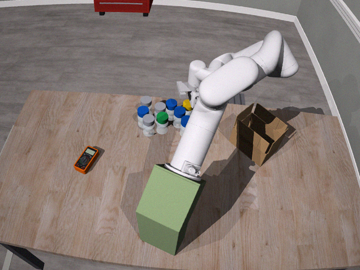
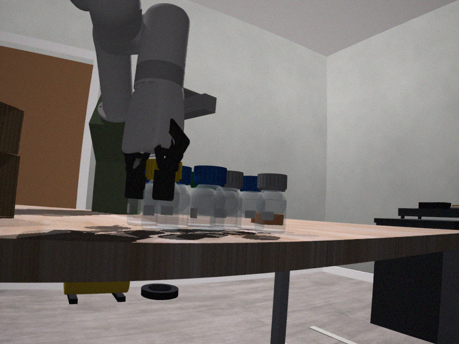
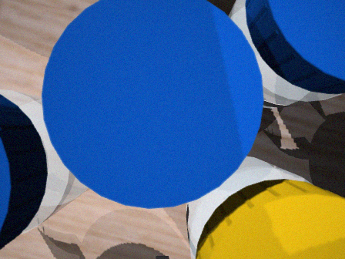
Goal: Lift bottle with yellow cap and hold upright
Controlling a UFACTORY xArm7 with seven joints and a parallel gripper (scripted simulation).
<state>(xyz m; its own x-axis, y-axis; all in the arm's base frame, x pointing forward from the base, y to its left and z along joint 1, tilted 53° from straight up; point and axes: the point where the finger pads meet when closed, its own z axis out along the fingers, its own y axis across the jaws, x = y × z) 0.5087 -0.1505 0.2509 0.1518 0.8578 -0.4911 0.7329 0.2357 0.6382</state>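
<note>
My hand is 2 cm to the right of the yellow-capped bottle and 1 cm above it. Round my hand: orange multimeter 56 cm to the left, 8 cm behind, 4 cm below; green-capped bottle 17 cm to the left, 3 cm behind, 1 cm below.
</note>
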